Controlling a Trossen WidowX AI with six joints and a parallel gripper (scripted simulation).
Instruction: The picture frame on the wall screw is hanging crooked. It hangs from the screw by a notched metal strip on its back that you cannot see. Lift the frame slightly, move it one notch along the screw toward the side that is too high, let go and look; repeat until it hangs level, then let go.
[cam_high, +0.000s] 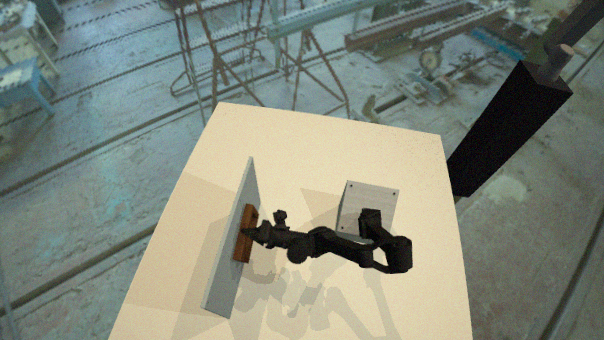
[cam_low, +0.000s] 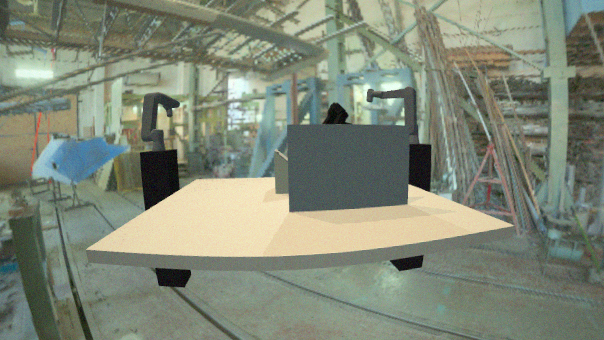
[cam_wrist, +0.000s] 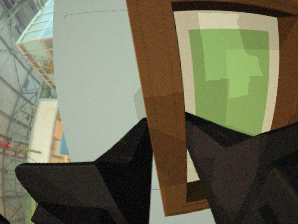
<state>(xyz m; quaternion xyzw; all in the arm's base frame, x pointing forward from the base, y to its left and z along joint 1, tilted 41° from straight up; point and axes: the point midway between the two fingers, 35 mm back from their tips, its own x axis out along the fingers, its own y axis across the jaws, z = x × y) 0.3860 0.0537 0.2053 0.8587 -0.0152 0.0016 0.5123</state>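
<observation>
Now: the brown wooden picture frame 50 mm below my gripper tip and 10 mm to the right of it. Round my gripper tip: grey wall panel: 80 mm below, 10 mm to the left, 10 mm ahead.
</observation>
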